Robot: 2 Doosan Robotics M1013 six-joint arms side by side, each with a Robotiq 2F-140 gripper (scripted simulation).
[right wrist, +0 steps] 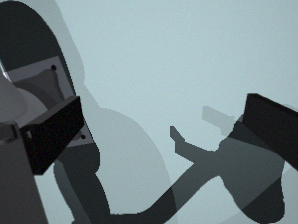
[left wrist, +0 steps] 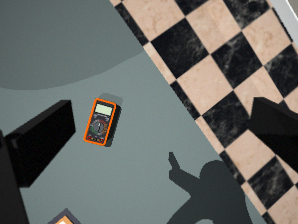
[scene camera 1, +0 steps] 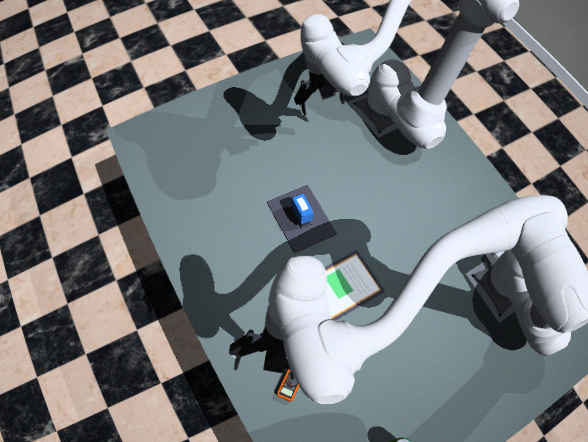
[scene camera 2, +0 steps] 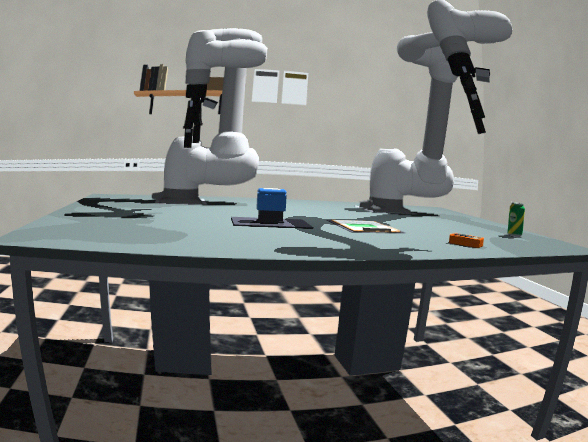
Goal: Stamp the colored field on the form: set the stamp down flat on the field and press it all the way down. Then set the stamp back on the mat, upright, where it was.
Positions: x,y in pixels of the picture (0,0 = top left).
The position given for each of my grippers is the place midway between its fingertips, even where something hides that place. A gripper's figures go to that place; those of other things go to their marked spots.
Labels:
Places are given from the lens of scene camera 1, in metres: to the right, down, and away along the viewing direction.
my left gripper (scene camera 1: pixel 264 370): -0.08, 0.38, 1.27
dark mat (scene camera 1: pixel 320 229): 0.10, 0.03, 1.85

